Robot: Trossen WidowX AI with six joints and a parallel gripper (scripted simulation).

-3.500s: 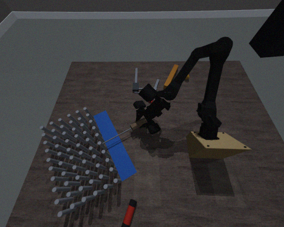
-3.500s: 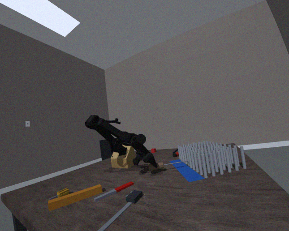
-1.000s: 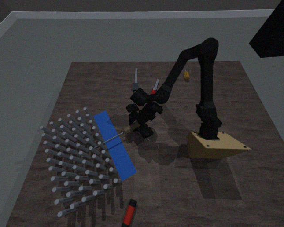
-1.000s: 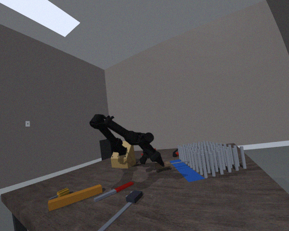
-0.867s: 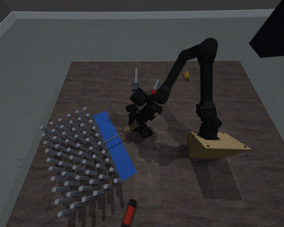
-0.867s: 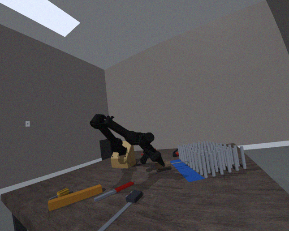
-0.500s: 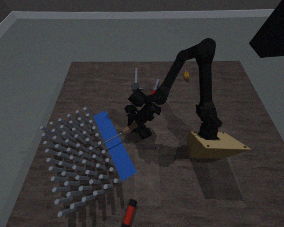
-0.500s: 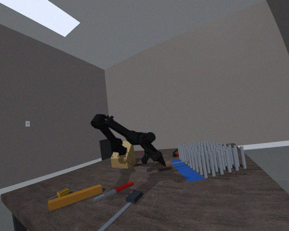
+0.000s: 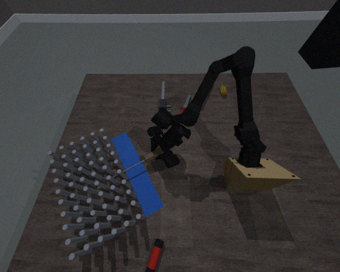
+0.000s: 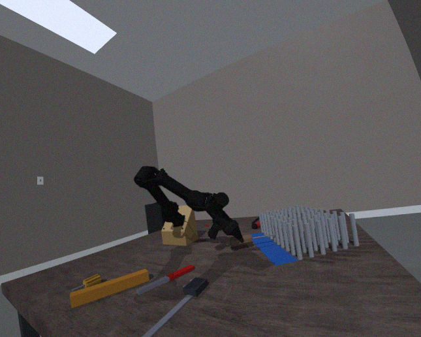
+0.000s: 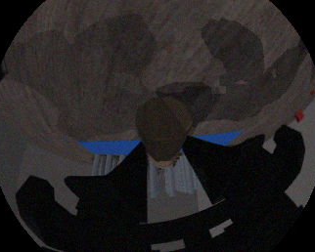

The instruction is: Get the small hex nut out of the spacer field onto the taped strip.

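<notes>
Now: gripper tip 9 cm short of the blue taped strip, 4 cm to the right of it and 3 cm above it. From my gripper tip the other things lie so: yellow tool (42 cm behind, 39 cm to the right, 2 cm below); orange block (38 cm to the right, 31 cm behind, 2 cm below); hook tool (9 cm ahead, 4 cm to the left).
</notes>
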